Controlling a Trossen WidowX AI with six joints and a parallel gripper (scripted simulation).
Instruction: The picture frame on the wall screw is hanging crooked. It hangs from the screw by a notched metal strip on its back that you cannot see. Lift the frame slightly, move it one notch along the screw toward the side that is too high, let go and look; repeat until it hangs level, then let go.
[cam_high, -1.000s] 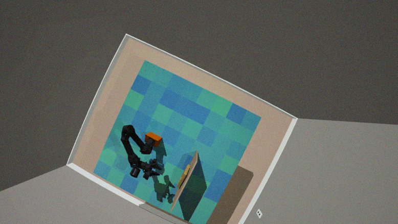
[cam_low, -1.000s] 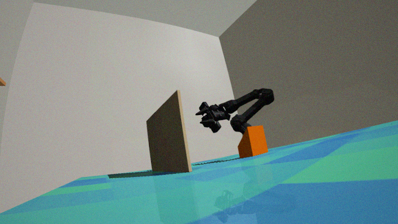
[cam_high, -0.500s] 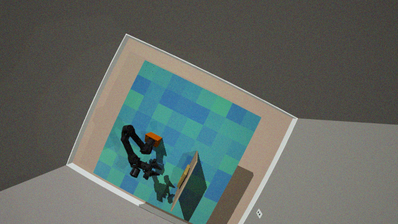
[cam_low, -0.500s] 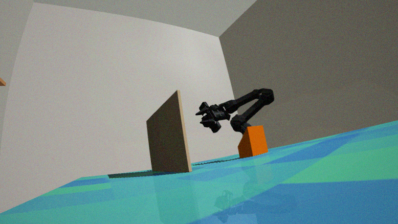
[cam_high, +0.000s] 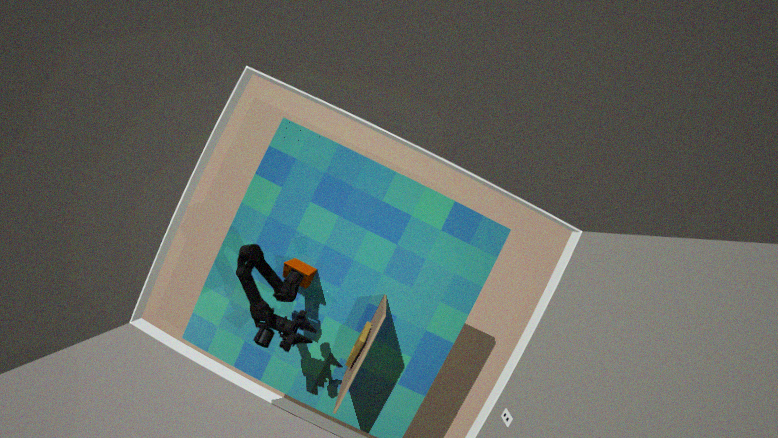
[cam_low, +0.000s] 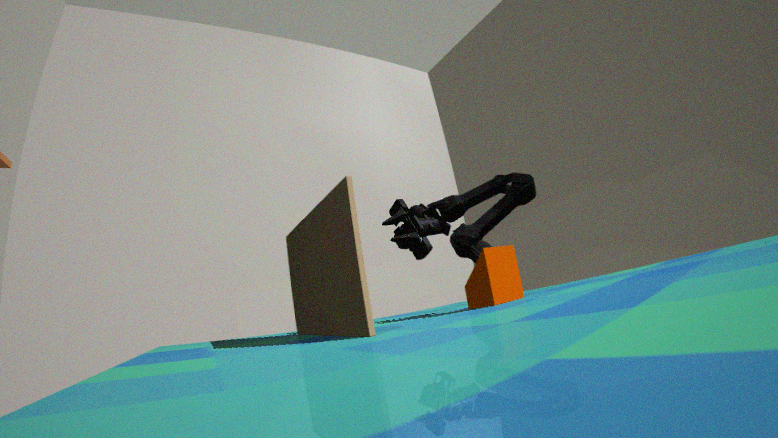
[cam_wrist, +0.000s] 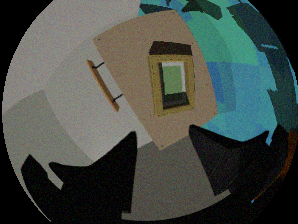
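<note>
Right now my gripper tip is 19 cm short of the picture frame, 9 cm above it and 4 cm to the right of it. The rest, counted from my gripper tip: wall panel: 21 cm ahead, 10 cm below, 3 cm to the left.
</note>
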